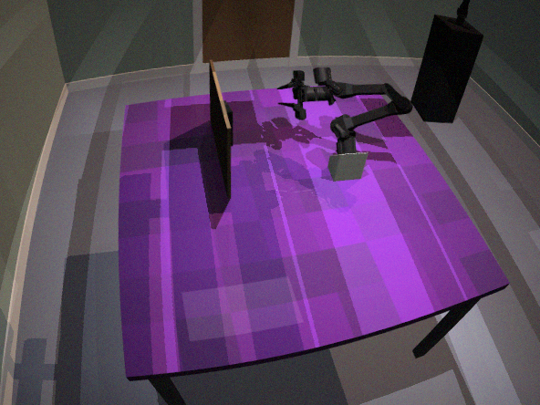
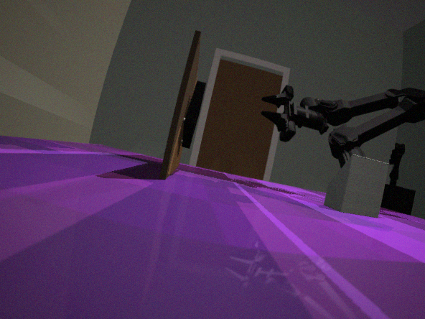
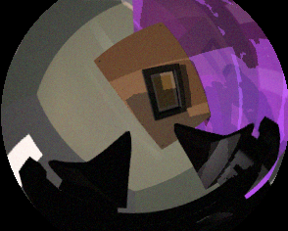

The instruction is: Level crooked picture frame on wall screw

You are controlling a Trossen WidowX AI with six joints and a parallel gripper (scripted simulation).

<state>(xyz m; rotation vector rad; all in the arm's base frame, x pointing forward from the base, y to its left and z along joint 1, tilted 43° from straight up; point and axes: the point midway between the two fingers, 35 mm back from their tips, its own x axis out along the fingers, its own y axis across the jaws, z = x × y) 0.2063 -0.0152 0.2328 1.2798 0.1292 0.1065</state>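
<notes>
The dark picture frame lies 20 cm ahead of my gripper tip, 4 cm to the left of it and 9 cm below it. From my gripper tip the other things lie so: wooden wall panel 21 cm ahead, 4 cm to the left, 9 cm below.
</notes>
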